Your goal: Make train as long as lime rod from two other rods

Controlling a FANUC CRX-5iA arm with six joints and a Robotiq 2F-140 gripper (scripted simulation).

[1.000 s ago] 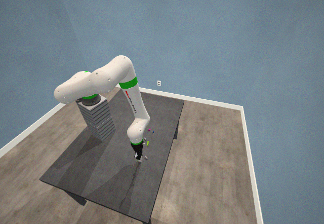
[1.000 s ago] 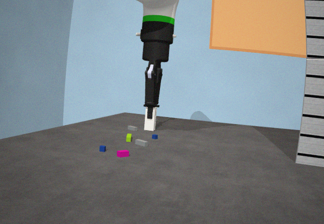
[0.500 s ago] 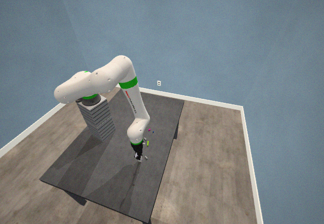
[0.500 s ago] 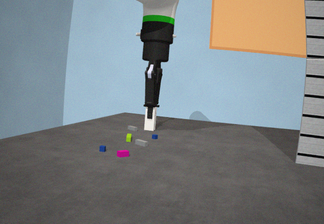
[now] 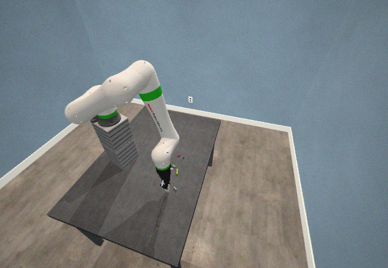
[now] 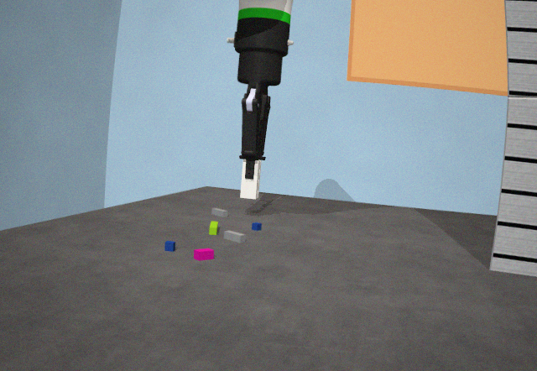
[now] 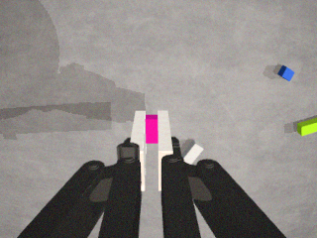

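Now: hand 30 mm short of the lime rod, 170 mm to the right of it and 60 mm above it.
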